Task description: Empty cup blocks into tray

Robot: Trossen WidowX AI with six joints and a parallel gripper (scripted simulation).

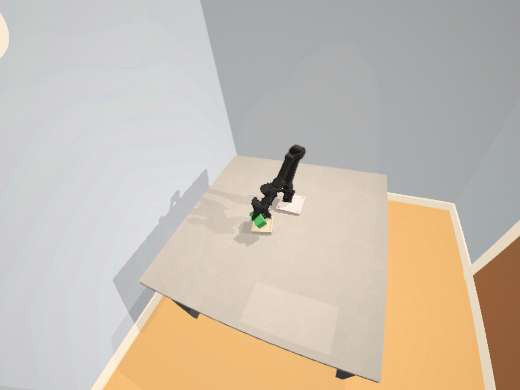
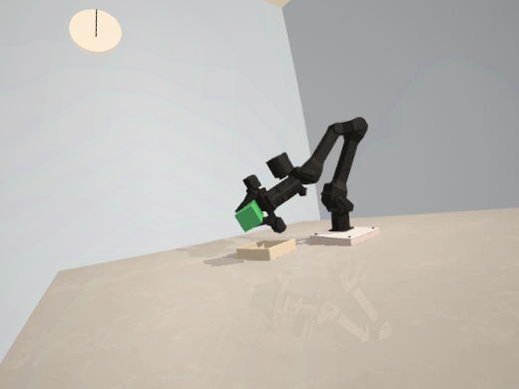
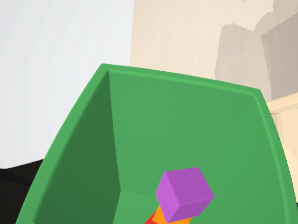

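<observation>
Now: gripper tip 4 cm to the right of the green square cup and 1 cm below it.
</observation>
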